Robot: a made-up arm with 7 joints.
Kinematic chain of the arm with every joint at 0, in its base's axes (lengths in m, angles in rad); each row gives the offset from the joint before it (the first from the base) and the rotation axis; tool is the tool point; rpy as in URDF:
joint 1: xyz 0 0 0.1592 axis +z
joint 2: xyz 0 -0.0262 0.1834 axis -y
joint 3: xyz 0 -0.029 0.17 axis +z
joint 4: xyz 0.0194 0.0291 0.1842 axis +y
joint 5: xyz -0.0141 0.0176 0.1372 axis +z
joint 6: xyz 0 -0.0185 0.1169 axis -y
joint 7: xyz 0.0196 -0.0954 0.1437 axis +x
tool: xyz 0 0 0 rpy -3.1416 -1.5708 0
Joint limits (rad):
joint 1: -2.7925..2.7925
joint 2: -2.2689..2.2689
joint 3: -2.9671..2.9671
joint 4: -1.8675..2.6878
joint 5: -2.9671..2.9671
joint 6: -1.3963..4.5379
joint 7: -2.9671..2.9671
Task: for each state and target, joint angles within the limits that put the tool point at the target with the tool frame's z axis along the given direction. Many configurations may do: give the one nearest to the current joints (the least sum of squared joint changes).
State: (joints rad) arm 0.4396 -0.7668 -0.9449 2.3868 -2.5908 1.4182 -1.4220
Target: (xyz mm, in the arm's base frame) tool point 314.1 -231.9 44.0 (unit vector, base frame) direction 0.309 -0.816 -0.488
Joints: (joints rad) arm -0.1785 -1.3347 -0.8147 1.5841 -2.8741 1.2161 -1.4220
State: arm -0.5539 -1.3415 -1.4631 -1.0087 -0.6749 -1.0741 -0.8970
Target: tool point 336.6 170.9 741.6 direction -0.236 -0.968 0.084
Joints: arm 0.0004 -1.0186 -1.4364 -1.0731 -0.8110 -1.1083 -0.8970
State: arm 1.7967 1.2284 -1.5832 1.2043 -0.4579 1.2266 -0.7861
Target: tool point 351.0 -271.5 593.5 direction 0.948 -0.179 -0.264
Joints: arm 1.8746 0.4738 -2.0444 1.9508 0.2254 1.9315 -0.7861
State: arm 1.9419 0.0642 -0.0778 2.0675 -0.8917 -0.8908 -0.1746
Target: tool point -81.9 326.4 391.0 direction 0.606 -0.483 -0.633
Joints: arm 2.0234 -0.1136 0.1669 2.3775 -0.2277 0.0478 -0.1746
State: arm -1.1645 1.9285 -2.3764 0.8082 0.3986 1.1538 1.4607
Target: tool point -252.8 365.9 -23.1 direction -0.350 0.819 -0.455
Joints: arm -0.8327 2.2353 -2.4980 0.1716 0.2899 2.0719 1.4607
